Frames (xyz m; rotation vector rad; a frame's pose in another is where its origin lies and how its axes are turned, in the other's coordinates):
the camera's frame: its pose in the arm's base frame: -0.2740 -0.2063 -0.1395 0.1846 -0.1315 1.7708
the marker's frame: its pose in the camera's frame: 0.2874 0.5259 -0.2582 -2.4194 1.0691 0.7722
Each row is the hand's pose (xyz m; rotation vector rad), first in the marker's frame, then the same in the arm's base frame.
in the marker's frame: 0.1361 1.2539 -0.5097 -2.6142 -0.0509 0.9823
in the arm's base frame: 0.4145 -0.4667 -0.3282 0.6201 0.1433 0.7430
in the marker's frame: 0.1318 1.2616 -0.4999 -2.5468 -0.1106 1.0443
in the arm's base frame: 0.4138 -0.4772 -0.3361 0.6627 0.1073 0.6787
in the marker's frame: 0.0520 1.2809 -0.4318 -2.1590 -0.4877 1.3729
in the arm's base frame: 0.3629 -0.5686 -0.3568 0.8267 -0.1265 0.2833
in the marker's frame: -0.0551 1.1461 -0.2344 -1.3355 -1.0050 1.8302
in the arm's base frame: 0.1176 -0.6281 -0.4269 1.0176 -0.5974 -0.3919
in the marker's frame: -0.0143 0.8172 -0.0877 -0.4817 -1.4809 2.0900
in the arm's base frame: -0.1929 -0.4480 -0.4766 0.9391 -1.0763 -1.0396
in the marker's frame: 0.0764 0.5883 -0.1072 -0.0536 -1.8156 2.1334
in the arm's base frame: -0.3233 -0.2408 -0.4432 0.6985 -1.2948 -1.3692
